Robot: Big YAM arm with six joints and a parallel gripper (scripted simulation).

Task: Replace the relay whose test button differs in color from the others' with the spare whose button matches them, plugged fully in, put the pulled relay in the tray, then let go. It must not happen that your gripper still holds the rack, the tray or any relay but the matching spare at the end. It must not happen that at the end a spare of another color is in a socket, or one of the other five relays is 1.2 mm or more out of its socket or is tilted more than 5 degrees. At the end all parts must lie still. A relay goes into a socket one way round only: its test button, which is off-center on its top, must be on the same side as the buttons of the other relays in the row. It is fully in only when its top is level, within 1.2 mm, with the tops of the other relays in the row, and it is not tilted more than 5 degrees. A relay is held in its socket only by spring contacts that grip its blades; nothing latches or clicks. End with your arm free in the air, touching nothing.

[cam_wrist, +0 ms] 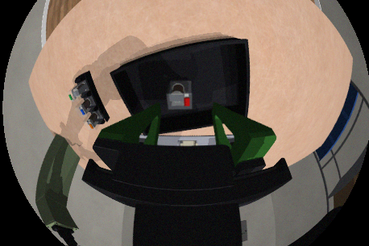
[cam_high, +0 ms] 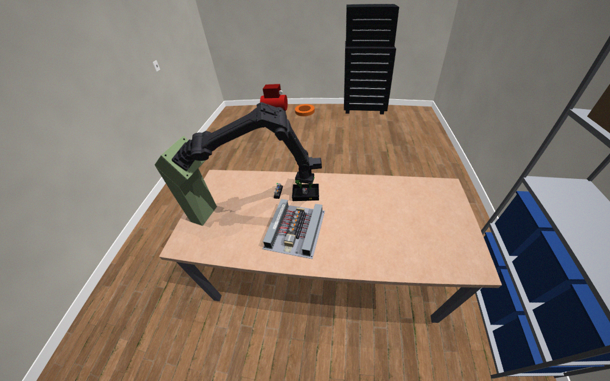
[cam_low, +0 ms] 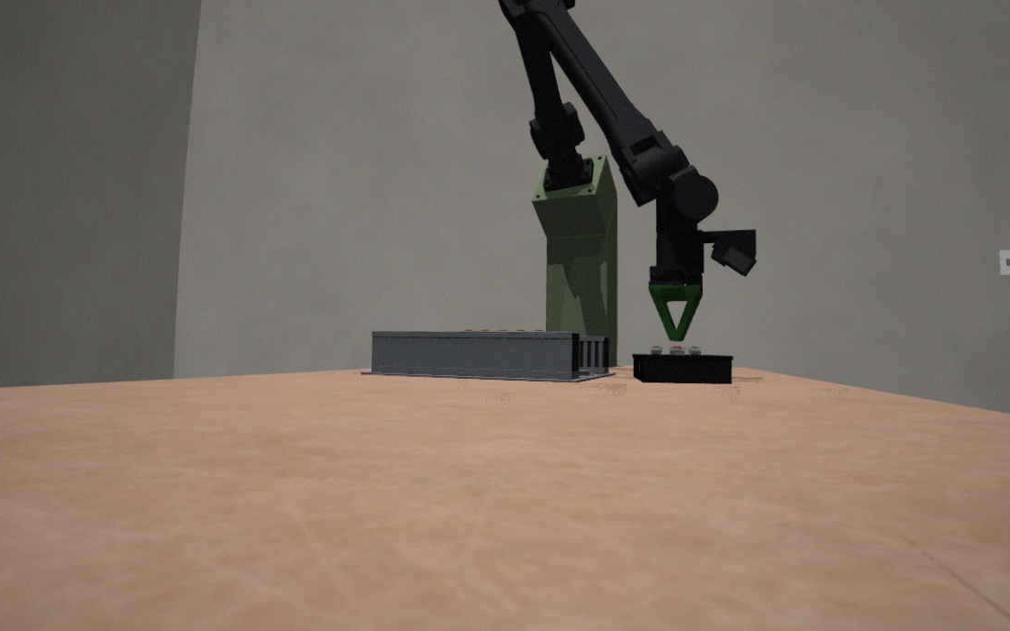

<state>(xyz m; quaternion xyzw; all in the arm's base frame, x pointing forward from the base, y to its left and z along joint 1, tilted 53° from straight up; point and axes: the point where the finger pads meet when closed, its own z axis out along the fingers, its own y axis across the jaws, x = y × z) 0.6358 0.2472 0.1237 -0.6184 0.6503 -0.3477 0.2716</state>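
The black tray lies 50 mm below my hand.
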